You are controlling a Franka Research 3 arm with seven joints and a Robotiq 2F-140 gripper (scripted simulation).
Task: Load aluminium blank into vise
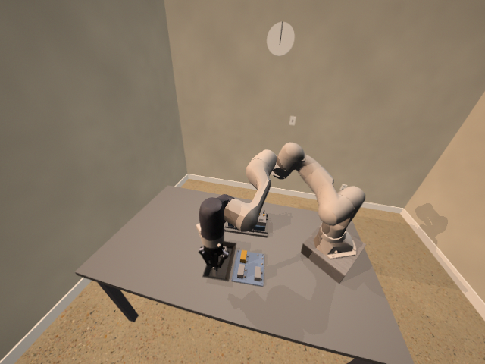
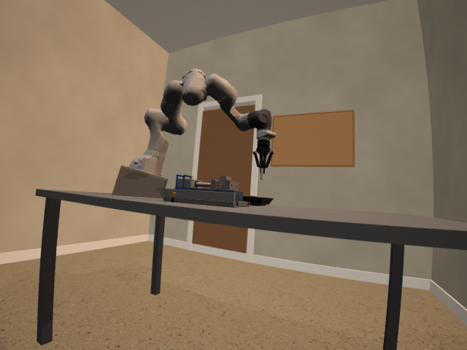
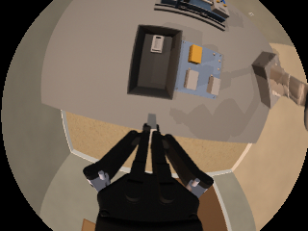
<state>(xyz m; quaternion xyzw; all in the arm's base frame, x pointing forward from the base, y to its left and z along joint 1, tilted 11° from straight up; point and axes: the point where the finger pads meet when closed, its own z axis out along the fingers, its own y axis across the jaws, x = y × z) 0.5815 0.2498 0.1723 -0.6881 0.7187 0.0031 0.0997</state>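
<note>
Now: hand 46 cm to the left of the vise, 14 cm above it and 12 cm past it. Round my hand: brass blank (19 cm to the right, 16 cm below, 12 cm behind).
</note>
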